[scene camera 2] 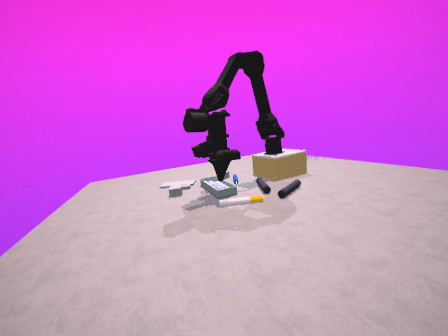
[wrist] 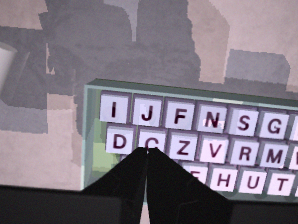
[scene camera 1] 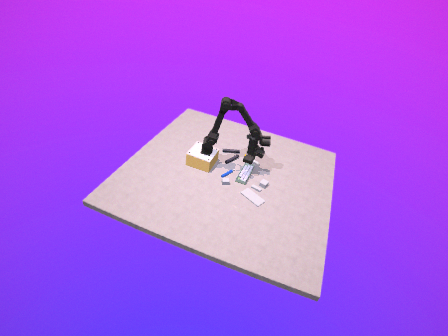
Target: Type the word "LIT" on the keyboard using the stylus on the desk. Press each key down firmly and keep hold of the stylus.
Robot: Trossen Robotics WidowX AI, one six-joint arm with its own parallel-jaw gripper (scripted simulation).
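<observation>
The gripper [scene camera 2: 220, 181] holds nothing and is shut. The wrist view also shows the gripper [wrist: 146, 157].
</observation>
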